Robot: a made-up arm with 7 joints. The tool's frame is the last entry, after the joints. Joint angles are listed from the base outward.
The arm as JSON. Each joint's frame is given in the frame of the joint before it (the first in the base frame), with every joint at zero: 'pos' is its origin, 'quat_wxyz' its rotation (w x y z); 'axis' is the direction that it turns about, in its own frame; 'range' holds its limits. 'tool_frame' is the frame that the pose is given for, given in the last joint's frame.
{
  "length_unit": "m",
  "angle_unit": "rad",
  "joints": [
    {
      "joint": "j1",
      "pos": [
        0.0,
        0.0,
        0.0
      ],
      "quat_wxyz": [
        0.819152,
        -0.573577,
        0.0,
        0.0
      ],
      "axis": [
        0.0,
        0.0,
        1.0
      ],
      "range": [
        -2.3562,
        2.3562
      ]
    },
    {
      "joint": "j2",
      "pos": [
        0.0,
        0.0,
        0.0
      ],
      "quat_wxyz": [
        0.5,
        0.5,
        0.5,
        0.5
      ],
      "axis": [
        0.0,
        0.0,
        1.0
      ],
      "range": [
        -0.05,
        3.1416
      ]
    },
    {
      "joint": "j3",
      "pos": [
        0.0,
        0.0,
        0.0
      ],
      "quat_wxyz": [
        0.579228,
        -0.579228,
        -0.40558,
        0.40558
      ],
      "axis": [
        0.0,
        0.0,
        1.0
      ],
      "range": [
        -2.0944,
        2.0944
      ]
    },
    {
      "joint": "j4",
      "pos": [
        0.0,
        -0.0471,
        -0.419
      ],
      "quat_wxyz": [
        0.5,
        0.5,
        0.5,
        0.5
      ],
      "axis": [
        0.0,
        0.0,
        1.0
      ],
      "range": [
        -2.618,
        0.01
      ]
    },
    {
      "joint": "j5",
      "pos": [
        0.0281,
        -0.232,
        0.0
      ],
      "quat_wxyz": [
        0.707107,
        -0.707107,
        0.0,
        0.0
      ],
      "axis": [
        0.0,
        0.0,
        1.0
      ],
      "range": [
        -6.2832,
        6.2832
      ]
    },
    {
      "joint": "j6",
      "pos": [
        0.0,
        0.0,
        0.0
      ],
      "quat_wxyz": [
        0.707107,
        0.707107,
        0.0,
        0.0
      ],
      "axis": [
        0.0,
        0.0,
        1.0
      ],
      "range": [
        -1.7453,
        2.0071
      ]
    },
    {
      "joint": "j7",
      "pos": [
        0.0,
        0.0,
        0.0
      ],
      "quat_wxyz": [
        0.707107,
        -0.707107,
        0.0,
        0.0
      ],
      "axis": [
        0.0,
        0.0,
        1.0
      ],
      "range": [
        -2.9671,
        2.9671
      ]
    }
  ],
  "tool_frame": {
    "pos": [
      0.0,
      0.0,
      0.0
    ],
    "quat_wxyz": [
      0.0,
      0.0,
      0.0,
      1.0
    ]
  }
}
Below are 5 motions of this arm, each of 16 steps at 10 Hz.
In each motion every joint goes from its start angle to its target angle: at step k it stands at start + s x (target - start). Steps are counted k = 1, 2, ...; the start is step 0. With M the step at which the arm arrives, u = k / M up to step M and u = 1 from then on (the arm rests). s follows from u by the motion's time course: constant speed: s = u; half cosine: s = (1 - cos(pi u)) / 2; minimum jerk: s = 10 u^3 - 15 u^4 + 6 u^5.
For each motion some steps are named. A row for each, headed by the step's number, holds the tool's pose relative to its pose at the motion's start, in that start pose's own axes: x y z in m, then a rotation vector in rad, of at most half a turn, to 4 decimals.
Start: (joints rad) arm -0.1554 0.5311 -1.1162 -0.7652 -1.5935 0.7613 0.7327
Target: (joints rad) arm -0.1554 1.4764 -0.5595 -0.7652 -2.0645 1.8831 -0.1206
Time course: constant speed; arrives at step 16
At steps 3, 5, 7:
3: -0.1212 -0.0066 -0.0052 0.1625 0.2967 -0.3309
5: -0.2025 -0.0001 -0.0012 0.2635 0.4952 -0.5593
7: -0.2825 0.0151 0.0086 0.3613 0.6950 -0.7896

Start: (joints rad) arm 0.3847 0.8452 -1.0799 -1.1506 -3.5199 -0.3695 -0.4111
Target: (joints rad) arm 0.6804 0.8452 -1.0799 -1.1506 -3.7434 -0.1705 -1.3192
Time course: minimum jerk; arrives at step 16
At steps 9, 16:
9: -0.0361 0.0935 0.0384 0.0327 0.1767 -0.6470
16: -0.0588 0.1473 0.0711 -0.0014 0.3115 -1.0367

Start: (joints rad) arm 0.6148 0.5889 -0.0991 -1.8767 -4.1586 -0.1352 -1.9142
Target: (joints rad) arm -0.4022 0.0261 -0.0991 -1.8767 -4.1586 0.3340 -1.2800
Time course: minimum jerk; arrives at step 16
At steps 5, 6, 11, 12, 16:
5: 0.0359 -0.0353 -0.0754 -0.0771 -0.2148 0.1997
6: 0.0617 -0.0542 -0.1126 -0.1340 -0.3273 0.2994
11: 0.2833 -0.1639 -0.2545 -0.6695 -0.9185 0.7529
12: 0.3211 -0.1793 -0.2615 -0.7723 -0.9895 0.7953
16: 0.3732 -0.1999 -0.2651 -0.9215 -1.0786 0.8419

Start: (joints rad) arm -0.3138 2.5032 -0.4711 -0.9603 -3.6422 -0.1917 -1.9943
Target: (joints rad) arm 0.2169 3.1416 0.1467 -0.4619 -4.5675 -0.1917 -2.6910
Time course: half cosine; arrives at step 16
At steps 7, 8, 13, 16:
7: 0.1080 0.1542 -0.0026 0.3499 -0.0166 -0.7819
8: 0.1449 0.1837 0.0012 0.4373 -0.0068 -0.9566
13: 0.3274 0.2641 0.0389 0.8233 0.1059 -1.6052
16: 0.3665 0.2712 0.0509 0.9022 0.1439 -1.7146

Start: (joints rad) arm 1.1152 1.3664 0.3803 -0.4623 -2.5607 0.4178 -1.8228
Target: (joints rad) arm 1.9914 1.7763 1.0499 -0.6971 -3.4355 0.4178 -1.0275
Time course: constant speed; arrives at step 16
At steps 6, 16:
6: 0.1207 -0.0352 -0.0083 -0.0979 0.0547 -0.1807
16: 0.1966 -0.1863 -0.0563 -0.2560 0.2836 -0.4868

